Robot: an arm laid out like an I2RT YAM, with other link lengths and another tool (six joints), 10 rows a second.
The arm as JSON. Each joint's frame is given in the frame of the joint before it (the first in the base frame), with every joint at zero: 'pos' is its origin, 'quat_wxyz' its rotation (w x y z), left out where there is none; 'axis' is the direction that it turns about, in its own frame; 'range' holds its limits. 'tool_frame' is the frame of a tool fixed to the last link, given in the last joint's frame.
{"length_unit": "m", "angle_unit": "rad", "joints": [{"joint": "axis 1", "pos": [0.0, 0.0, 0.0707], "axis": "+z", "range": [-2.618, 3.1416]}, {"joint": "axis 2", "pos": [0.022, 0.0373, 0.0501], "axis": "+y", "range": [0.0, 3.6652]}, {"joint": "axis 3", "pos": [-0.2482, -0.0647, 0.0], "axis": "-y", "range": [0.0, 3.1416]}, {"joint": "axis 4", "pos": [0.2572, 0.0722, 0.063], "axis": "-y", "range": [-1.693, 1.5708]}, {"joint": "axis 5", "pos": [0.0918, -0.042, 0.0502], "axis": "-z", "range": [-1.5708, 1.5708]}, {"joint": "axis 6", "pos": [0.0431, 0.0, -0.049], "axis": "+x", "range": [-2.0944, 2.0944]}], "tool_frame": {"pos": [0.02, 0.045, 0.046], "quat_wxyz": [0.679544, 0.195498, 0.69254, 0.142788]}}
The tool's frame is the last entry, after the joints.
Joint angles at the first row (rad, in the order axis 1, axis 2, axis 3, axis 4, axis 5, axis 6):
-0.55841, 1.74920, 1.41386, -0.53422, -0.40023, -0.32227
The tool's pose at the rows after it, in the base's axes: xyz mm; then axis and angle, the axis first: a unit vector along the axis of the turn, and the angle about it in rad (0 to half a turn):
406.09 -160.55 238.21 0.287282 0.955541 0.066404 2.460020
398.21 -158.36 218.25 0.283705 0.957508 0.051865 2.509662
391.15 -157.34 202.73 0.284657 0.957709 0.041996 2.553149
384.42 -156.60 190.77 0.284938 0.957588 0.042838 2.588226
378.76 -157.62 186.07 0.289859 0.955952 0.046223 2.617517
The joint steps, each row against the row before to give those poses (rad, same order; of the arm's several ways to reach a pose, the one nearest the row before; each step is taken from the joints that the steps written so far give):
-0.00149, 0.00012, -0.05813, 0.00901, 0.04032, -0.03897
-0.00452, -0.00465, -0.05256, -0.00254, 0.02972, -0.03036
-0.00562, -0.00299, -0.04031, -0.00529, 0.02389, -0.01705
-0.00785, -0.00036, -0.03189, -0.00641, 0.00228, -0.01273
-0.01016, -0.00311, -0.01142, -0.02360, -0.00179, -0.00324

